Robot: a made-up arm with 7 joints. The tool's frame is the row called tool. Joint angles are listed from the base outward. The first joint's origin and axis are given. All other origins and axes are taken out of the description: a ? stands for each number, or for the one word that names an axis. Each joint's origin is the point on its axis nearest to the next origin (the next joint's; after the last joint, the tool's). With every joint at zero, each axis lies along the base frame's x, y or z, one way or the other. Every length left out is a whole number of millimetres.
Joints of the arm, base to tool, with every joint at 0 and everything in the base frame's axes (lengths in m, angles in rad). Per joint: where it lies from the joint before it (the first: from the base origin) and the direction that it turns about. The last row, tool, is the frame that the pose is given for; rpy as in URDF.
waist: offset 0 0 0.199 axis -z
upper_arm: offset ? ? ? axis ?
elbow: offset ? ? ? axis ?
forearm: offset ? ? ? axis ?
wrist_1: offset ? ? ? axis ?
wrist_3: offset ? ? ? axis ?
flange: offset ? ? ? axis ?
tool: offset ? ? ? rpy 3.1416 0 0
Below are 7 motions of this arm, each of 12 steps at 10 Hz.
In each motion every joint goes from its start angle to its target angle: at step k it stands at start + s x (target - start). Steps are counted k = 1, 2, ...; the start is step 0. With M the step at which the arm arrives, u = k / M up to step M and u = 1 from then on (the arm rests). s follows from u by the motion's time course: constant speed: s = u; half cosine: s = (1 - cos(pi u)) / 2; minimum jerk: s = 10 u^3 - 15 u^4 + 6 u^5.
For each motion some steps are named. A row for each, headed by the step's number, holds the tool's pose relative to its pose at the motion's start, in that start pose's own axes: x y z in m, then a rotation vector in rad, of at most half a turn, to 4 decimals.
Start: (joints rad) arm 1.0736 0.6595 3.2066 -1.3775 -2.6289 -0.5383 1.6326
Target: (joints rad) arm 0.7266 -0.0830 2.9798 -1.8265 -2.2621 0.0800 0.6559
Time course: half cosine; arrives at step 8
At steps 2, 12:
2: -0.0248 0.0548 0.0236 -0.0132 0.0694 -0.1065
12: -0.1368 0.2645 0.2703 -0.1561 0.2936 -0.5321

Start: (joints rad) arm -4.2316 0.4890 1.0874 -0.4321 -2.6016 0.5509 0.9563
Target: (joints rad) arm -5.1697 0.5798 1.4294 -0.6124 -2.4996 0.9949 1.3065
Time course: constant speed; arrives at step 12
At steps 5, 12:
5: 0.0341 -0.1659 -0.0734 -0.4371 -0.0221 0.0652
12: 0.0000 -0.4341 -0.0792 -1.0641 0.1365 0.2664

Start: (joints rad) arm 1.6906 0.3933 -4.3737 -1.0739 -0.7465 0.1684 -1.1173
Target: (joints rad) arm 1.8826 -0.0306 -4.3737 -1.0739 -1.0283 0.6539 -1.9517
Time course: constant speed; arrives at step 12
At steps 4, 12:
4: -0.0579 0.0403 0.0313 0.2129 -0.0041 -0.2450
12: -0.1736 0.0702 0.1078 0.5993 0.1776 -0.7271

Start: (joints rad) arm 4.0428 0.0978 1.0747 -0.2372 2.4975 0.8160 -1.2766
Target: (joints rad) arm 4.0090 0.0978 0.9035 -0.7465 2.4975 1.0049 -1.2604
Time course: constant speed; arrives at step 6
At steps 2, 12:
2: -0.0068 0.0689 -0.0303 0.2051 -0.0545 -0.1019
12: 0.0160 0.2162 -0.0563 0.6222 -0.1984 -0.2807

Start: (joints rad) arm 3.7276 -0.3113 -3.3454 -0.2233 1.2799 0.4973 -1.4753
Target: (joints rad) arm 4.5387 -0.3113 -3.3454 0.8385 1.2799 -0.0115 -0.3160
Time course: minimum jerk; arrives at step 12
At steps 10, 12:
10: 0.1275 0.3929 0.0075 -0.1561 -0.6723 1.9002
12: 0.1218 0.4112 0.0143 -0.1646 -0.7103 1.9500

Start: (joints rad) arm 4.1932 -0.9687 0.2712 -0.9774 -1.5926 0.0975 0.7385
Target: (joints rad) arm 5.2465 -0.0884 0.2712 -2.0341 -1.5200 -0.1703 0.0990
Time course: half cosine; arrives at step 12
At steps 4, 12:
4: 0.1427 -0.1615 0.0638 -0.2097 -0.0918 -0.2822
12: 0.2222 -0.4469 0.4836 -0.5856 -0.5490 -1.2083

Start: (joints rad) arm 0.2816 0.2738 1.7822 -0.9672 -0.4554 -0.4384 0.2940
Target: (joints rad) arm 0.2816 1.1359 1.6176 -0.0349 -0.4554 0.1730 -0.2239
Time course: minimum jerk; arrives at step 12
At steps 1, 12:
1: 0.0024 -0.0022 0.0006 -0.0004 -0.0075 -0.0062
12: 0.0716 -0.6204 0.3895 -0.2932 -1.6297 -1.0331

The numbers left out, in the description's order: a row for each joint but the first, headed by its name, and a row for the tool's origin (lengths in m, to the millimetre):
upper_arm: xyz 0 -0.008 0, axis +y
elbow: xyz 0 0 0.419, axis -z
forearm: xyz 0 -0.015 0, axis +y
wrist_1: xyz 0 0 0.337, axis -z
wrist_3: xyz 0 0 0, axis +y
flange: xyz 0 0 0.123, axis -z
tool: xyz 0 0 0

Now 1 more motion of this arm.
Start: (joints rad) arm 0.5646 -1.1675 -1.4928 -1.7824 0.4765 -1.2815 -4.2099
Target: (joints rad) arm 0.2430 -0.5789 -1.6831 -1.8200 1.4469 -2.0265 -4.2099
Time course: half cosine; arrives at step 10
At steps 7, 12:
7: 0.1276 -0.0881 0.0726 1.0778 0.8980 0.3160
12: 0.1881 -0.1194 0.0903 1.2622 1.2117 0.2945

